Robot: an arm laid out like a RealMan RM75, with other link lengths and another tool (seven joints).
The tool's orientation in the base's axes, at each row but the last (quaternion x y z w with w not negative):
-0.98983, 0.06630, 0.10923, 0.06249
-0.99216, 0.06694, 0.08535, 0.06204
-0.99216, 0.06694, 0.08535, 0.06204
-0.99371, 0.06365, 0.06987, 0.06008
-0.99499, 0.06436, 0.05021, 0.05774
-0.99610, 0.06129, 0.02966, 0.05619
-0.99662, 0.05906, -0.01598, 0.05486
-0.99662, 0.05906, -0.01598, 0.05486
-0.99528, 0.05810, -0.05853, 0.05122
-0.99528, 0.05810, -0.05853, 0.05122
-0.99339, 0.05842, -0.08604, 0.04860
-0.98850, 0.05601, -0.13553, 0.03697
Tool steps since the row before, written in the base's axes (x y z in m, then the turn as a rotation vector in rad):
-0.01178, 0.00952, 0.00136, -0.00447, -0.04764, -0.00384
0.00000, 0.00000, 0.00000, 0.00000, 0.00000, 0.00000
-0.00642, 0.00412, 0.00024, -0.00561, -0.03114, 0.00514
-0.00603, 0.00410, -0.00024, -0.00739, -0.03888, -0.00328
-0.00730, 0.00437, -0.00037, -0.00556, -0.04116, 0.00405
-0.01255, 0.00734, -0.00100, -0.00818, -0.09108, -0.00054
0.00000, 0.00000, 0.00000, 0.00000, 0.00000, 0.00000
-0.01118, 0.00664, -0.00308, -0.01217, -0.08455, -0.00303
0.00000, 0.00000, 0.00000, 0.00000, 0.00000, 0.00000
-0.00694, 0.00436, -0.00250, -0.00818, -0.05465, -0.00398
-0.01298, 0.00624, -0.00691, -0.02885, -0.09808, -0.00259
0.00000, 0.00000, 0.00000, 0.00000, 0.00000, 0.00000
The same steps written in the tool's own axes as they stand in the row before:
-0.01282, -0.00780, 0.00245, 0.00214, 0.04792, -0.00194
0.00000, 0.00000, 0.00000, 0.00000, 0.00000, 0.00000
-0.00682, -0.00316, 0.00135, -0.00258, 0.03085, -0.00831
-0.00637, -0.00320, 0.00155, -0.00219, 0.03964, -0.00079
-0.00770, -0.00329, 0.00157, -0.00089, 0.04085, -0.00848
-0.01324, -0.00556, 0.00250, 0.00275, 0.09091, -0.00956
0.00000, 0.00000, 0.00000, 0.00000, 0.00000, 0.00000
-0.01197, -0.00491, 0.00334, -0.00205, 0.08520, -0.00654
0.00000, 0.00000, 0.00000, 0.00000, 0.00000, 0.00000
-0.00765, -0.00327, 0.00203, -0.00186, 0.05532, -0.00227
-0.01462, -0.00403, 0.00502, -0.01645, 0.10033, -0.01104
0.00000, 0.00000, 0.00000, 0.00000, 0.00000, 0.00000

